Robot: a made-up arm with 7 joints.
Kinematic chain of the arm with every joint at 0, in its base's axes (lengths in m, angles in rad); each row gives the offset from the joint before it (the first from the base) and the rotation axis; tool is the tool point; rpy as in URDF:
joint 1: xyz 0 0.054 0.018 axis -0.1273 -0.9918 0.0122
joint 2: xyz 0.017 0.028 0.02 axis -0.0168 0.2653 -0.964
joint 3: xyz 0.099 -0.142 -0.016 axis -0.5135 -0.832 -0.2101
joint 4: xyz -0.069 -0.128 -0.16 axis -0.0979 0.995 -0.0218
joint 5: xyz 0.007 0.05 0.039 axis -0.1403 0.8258 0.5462
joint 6: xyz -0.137 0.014 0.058 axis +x
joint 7: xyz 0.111 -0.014 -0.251 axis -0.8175 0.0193 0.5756
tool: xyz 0.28 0.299 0.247 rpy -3.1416 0 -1.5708
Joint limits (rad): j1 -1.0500..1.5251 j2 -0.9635..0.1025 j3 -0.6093..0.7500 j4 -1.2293..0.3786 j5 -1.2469..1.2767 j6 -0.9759..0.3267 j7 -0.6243..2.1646
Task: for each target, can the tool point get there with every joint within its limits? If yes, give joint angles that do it. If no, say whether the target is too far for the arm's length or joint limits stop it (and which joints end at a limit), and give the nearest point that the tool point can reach.
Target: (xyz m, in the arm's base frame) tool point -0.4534 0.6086 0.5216
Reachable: no: joint limits stop it (at a limit: joint 1, joint 2, joint 3, joint 5, joint 7) | nearest point -0.3372 0.5024 0.4792 | short by 0.163 m
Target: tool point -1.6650 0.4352 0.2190
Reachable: no: too far | nearest point -0.7578 0.1037 0.0773 | short by 0.976 m
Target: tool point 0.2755 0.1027 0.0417
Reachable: yes | joints 0.1200 -0.1543 -0.0334 -0.6705 0.2611 -0.8544 -0.3167
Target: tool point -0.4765 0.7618 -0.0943
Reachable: no: joint limits stop it (at a limit: joint 1, joint 2, joint 6) | nearest point -0.3468 0.5480 -0.1443 | short by 0.255 m
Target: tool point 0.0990 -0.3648 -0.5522
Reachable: yes | joints 0.6217 -0.2832 -0.3569 -0.0729 0.5245 -0.6747 1.5695
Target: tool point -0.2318 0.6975 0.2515
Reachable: no: joint limits stop it (at a limit: joint 1, joint 2, joint 3, joint 5, joint 6) | nearest point -0.2049 0.6417 0.2608 | short by 0.063 m
